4 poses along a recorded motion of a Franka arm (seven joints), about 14 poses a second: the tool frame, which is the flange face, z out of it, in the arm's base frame.
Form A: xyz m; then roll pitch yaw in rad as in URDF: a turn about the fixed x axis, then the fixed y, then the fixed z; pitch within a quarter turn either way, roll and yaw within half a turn.
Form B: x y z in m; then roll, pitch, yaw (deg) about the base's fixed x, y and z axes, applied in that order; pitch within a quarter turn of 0, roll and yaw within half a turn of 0. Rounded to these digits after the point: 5 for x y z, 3 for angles.
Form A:
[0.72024 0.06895 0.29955 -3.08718 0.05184 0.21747]
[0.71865 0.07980 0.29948 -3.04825 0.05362 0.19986]
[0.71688 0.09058 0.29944 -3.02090 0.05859 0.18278]
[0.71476 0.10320 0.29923 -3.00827 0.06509 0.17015]
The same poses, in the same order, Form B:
[0.72024 0.06895 0.29955 -176.882 2.970 12.460]
[0.71865 0.07980 0.29948 -174.652 3.072 11.451]
[0.71688 0.09058 0.29944 -173.085 3.357 10.473]
[0.71476 0.10320 0.29923 -172.361 3.729 9.749]

